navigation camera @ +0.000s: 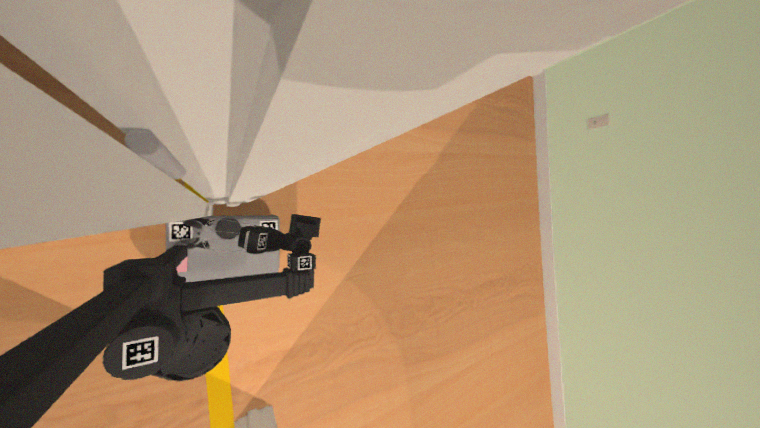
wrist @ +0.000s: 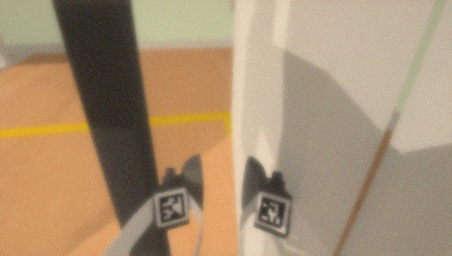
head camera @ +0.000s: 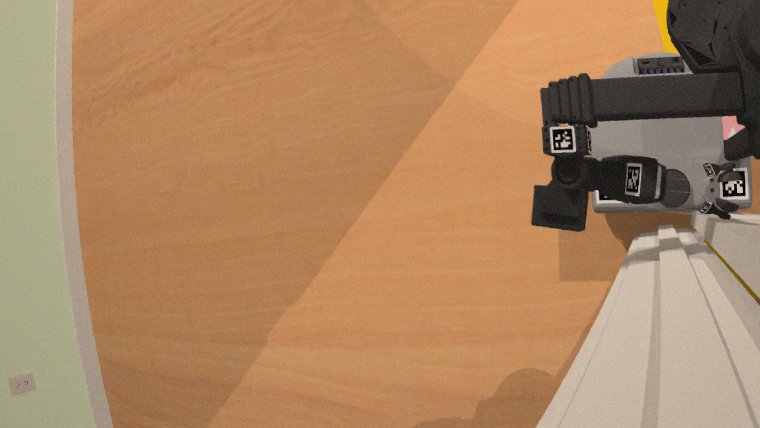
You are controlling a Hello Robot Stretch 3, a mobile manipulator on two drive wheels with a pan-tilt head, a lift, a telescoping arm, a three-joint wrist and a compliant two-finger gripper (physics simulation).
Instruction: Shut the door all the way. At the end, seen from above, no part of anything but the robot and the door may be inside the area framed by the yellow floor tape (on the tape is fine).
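Places are measured from the robot's base along level axes (x ahead, y left, z up), in metres.
Pixels of known places: gripper, fingertip midpoint: (navigation camera: 182, 231) (head camera: 738, 192); robot's base, link origin: (navigation camera: 227, 227) (head camera: 669, 186).
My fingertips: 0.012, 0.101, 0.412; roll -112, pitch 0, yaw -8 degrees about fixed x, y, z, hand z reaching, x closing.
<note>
Ahead of a thing's pixels: the offset from my fingertips to its top centre, as dx, dy, dz. "spot": to the spot under its first point.
The white door (head camera: 744, 244) (navigation camera: 79, 186) (wrist: 320, 125) stands open from its frame (head camera: 680, 329) (navigation camera: 186, 106) (wrist: 425, 200); a thin see-through gap separates them, with a grey cylinder {spot: +0.075, -0.059, +0.665} (navigation camera: 151, 148), apparently a hinge, beside it. The door's free edge is hard to make out. My gripper (head camera: 728, 187) (navigation camera: 197, 233) (wrist: 223, 174) is open and empty, folded back over my base, close beside the door near the hinge side. Its right finger overlaps the door in the wrist view. Yellow tape (head camera: 661, 26) (navigation camera: 219, 396) (wrist: 195, 119) runs on the floor. My mast hides part of it.
The green wall (head camera: 26, 212) (navigation camera: 654, 239) with a pale baseboard (head camera: 64, 159) (navigation camera: 545, 239) stands across the floor. The white wall (navigation camera: 372, 106) beside the frame runs toward it. A grey piece {spot: -0.780, -0.215, -0.360} (navigation camera: 259, 418), partly cut off, stands at the navigation view's bottom edge, beside the tape.
</note>
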